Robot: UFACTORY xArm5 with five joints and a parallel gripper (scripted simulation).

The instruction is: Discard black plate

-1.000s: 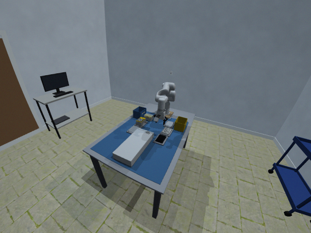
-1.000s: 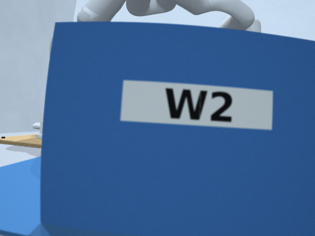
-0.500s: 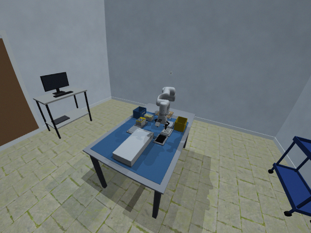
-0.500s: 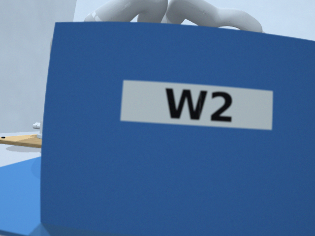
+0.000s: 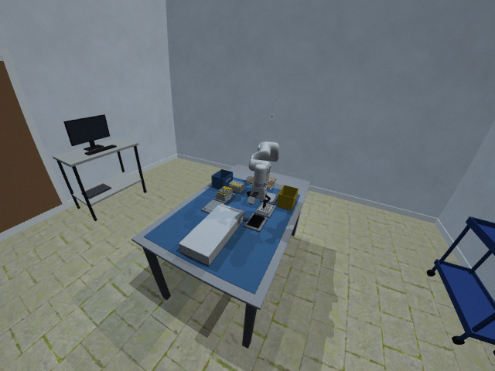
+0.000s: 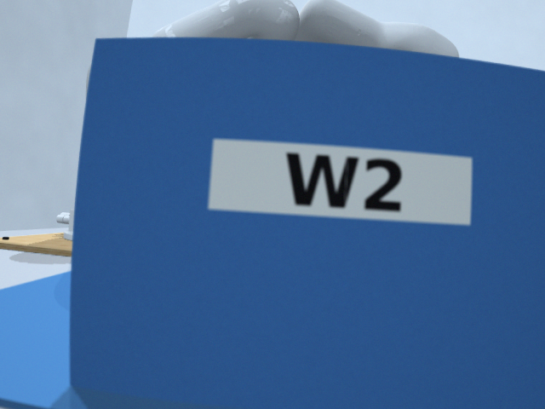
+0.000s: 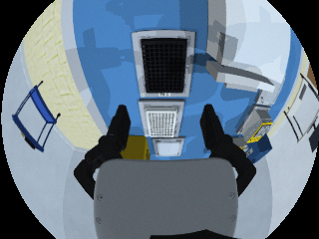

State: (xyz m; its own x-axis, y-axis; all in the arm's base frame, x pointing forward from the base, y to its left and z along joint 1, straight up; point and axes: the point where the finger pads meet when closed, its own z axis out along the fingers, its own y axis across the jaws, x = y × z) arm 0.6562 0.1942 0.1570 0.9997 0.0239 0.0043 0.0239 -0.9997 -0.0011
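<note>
Right now the black plate is 14 cm below my hand. From my hand the other things lie so: grey work nest (16 cm below); yellow waste bin W1 (36 cm behind, 13 cm to the left, 12 cm below); yellow-topped rack (38 cm to the right, 18 cm behind, 11 cm below).
</note>
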